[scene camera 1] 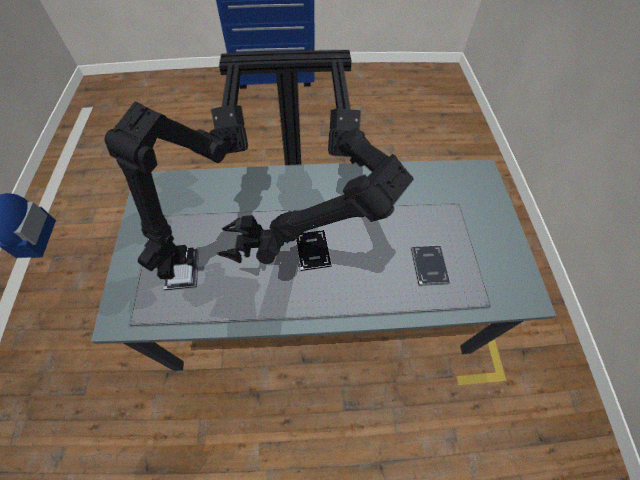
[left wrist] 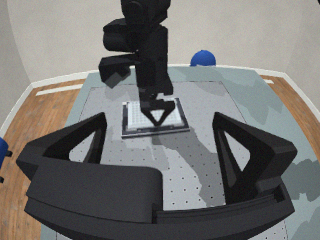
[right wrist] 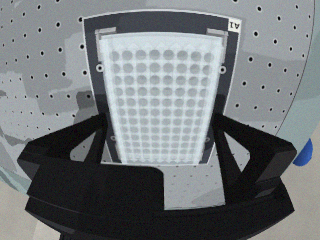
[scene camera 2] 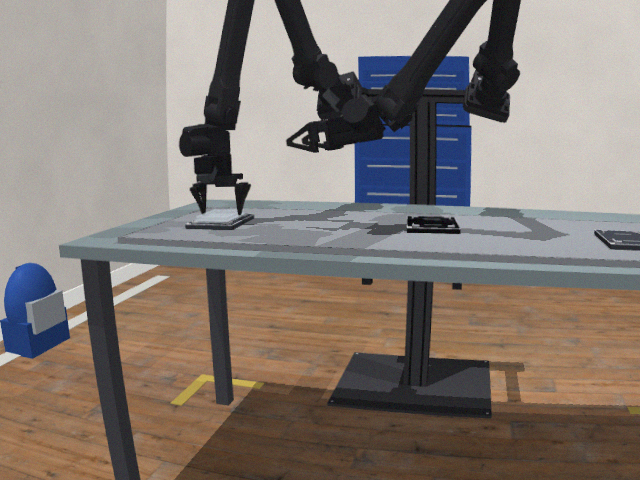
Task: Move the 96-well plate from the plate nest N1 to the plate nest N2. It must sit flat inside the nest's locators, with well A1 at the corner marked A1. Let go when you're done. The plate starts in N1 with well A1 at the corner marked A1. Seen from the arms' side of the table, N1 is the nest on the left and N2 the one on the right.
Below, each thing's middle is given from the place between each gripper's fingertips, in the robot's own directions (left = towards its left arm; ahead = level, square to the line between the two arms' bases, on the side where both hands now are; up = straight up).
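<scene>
From my right hand, the dark fixture [scene camera 1: 306, 250] is 100 mm behind, 500 mm to the left and 20 mm below. As for the white 96-well plate [right wrist: 181, 143], my right gripper is 10 mm above it.
Counting from my left hand [scene camera 2: 294, 142] now, the white 96-well plate is 20 mm ahead of it and 200 mm to the right of it, and it's 180 mm below. The dark fixture is 300 mm to the left of that same hand, 90 mm behind it and 190 mm below it.
</scene>
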